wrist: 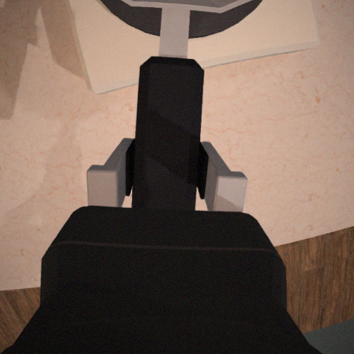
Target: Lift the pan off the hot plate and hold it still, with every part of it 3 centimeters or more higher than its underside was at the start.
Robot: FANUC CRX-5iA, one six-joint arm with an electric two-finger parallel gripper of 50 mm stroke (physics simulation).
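The pan shows at the top edge of the wrist view, with part of its grey rim (200, 6), a light grey neck (174, 32) and a thick black handle (170, 105) pointing down toward the gripper. My gripper (165, 157) is shut on the black handle, one pad on each side of it. The hot plate is a cream slab (115, 65) with a dark round plate (145, 22), seen below and behind the pan. The dark plate shows around the neck, below the pan's rim. Most of the pan's body is cut off by the top of the view, and its underside is hidden.
A pale, pink-veined table top (290, 125) lies under the hot plate. Its curved front edge runs across the lower part of the view, with brown wood floor (320, 275) beyond it. A dark green-grey surface (335, 337) shows at the lower right. Shadows fall at the upper left.
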